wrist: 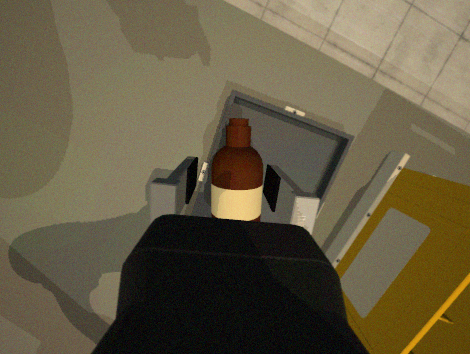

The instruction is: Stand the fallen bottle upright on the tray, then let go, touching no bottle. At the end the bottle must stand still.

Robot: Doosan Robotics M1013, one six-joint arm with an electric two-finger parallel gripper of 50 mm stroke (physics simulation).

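A brown bottle with a cream label lies on its side in the grey tray. Its neck points to the top of the wrist view, and its base is hidden behind the black gripper body. My gripper is open. Its two black finger pads show on either side of the bottle, at about the shoulder and the upper label, with a gap on each side. How high the fingers are above the bottle I cannot tell.
A yellow box-like rack with a grey panel stands to the right of the tray, with a pale metal strip along its near side. Small light brackets sit at the tray's top and left walls. A tiled floor shows at the top right.
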